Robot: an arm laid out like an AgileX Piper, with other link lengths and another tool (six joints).
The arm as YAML. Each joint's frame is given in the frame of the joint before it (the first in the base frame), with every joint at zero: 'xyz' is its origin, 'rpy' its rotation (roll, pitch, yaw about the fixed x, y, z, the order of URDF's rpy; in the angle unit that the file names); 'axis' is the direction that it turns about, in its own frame. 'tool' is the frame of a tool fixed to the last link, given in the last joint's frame.
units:
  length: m
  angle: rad
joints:
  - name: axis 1
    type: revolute
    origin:
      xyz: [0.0, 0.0, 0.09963]
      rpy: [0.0, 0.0, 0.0]
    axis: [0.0, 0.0, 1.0]
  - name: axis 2
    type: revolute
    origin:
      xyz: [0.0, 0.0, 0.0]
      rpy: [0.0, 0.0, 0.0]
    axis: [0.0, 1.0, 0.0]
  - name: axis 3
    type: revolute
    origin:
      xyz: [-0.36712, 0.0, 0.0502]
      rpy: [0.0, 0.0, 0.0]
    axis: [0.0, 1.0, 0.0]
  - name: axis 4
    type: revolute
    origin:
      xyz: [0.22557, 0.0, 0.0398]
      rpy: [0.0, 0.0, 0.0]
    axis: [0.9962, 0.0, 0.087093]
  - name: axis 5
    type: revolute
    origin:
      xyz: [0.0, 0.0, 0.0]
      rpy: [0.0, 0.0, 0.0]
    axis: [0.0, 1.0, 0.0]
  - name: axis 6
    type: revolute
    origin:
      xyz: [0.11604, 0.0, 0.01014]
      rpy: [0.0, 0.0, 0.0]
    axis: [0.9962, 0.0, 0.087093]
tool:
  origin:
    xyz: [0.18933, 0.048, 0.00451]
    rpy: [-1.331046, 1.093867, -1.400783]
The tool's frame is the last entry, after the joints.
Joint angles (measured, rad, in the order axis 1, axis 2, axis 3, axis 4, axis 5, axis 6), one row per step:
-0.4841, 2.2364, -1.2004, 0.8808, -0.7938, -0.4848
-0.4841, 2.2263, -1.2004, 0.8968, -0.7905, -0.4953
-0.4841, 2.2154, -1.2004, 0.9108, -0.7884, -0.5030
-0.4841, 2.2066, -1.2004, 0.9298, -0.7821, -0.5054
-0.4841, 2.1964, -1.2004, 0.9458, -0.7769, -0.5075
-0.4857, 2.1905, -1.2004, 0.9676, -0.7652, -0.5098
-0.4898, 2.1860, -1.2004, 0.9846, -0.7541, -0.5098
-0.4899, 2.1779, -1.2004, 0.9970, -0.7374, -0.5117
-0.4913, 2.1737, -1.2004, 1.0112, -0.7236, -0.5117
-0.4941, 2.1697, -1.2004, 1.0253, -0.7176, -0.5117
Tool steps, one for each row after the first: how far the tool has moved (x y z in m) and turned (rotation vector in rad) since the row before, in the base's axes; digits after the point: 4 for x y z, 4 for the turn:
-0.0023, -0.0008, 0.0043, 0.0019, -0.0035, -0.0082
-0.0021, -0.0008, 0.0054, 0.0008, -0.0064, -0.0079
-0.0024, -0.0005, 0.0028, 0.0104, -0.0096, -0.0114
-0.0020, -0.0004, 0.0042, 0.0074, -0.0106, -0.0095
-0.0030, -0.0004, -0.0007, 0.0180, -0.0071, -0.0121
-0.0033, -0.0014, -0.0010, 0.0165, -0.0068, -0.0117
-0.0002, 0.0021, 0.0005, 0.0162, -0.0062, -0.0004
-0.0012, 0.0009, -0.0015, 0.0174, -0.0056, -0.0051
-0.0026, -0.0012, 0.0002, 0.0110, -0.0068, -0.0105

